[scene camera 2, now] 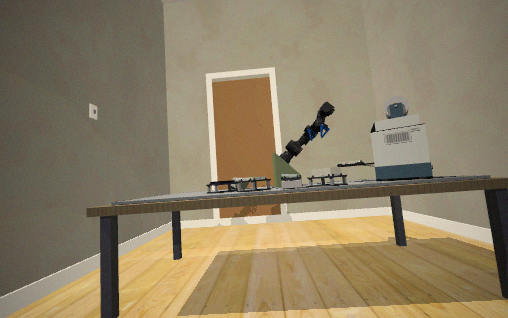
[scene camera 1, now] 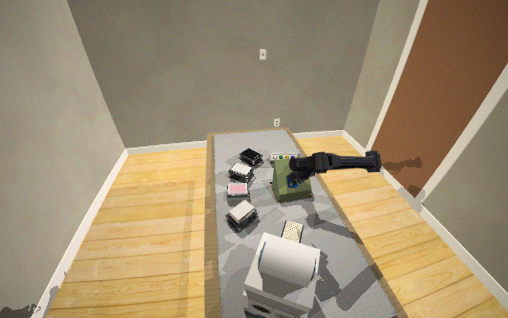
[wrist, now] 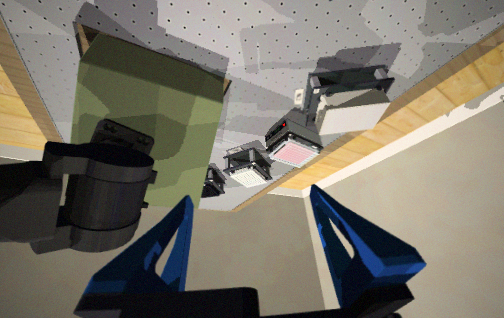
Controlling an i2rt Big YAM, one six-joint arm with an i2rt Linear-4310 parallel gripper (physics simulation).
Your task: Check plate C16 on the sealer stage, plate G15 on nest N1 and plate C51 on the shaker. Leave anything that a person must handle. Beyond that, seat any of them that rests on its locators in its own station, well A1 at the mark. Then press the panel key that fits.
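A cream plate (scene camera 1: 292,231) lies at the sealer (scene camera 1: 256,281) (scene camera 2: 401,145); its stage is mostly hidden in scene camera 1. A white plate (scene camera 1: 241,171) (wrist: 248,176) is on a black nest, whose label I cannot read. A pink-topped plate (scene camera 1: 238,189) (wrist: 295,152) is on the dark shaker (wrist: 300,131), which has a red display. Plate codes, well A1 and exact seating are too small to tell. The key panel (scene camera 1: 274,157) has white, green, orange and blue keys. My gripper (scene camera 1: 293,184) (scene camera 2: 318,134) (wrist: 250,194) is open and empty, high above the table, apart from all plates.
A thick white block (scene camera 1: 243,212) (wrist: 352,112) is on a nest beside label N2 (wrist: 299,96). A black plate or nest (scene camera 1: 251,156) (wrist: 214,182) stands at the far end. The green arm mount (scene camera 1: 292,192) (scene camera 2: 283,172) (wrist: 150,100) stands beside the panel.
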